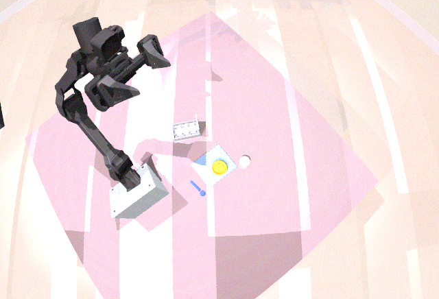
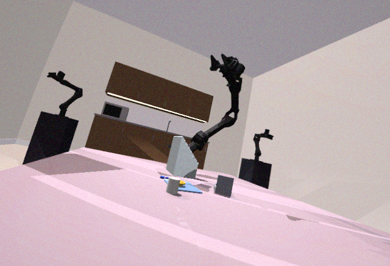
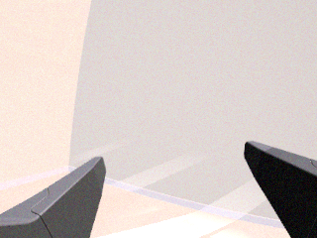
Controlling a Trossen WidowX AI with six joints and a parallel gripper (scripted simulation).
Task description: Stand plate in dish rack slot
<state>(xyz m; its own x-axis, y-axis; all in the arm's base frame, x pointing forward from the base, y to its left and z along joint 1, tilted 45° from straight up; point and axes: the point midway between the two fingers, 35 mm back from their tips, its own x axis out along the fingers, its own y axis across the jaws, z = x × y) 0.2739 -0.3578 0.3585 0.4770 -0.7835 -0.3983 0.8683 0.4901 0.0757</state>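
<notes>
Now: the yellow plate 7 cm ahead of my gripper tip, 7 cm to the right of it and 67 cm below it. Also, from my gripper tip: white cup: 17 cm ahead, 11 cm to the right, 66 cm below; then pale blue mat: 6 cm ahead, 5 cm to the right, 68 cm below; then dish rack: 4 cm ahead, 16 cm to the left, 66 cm below.
</notes>
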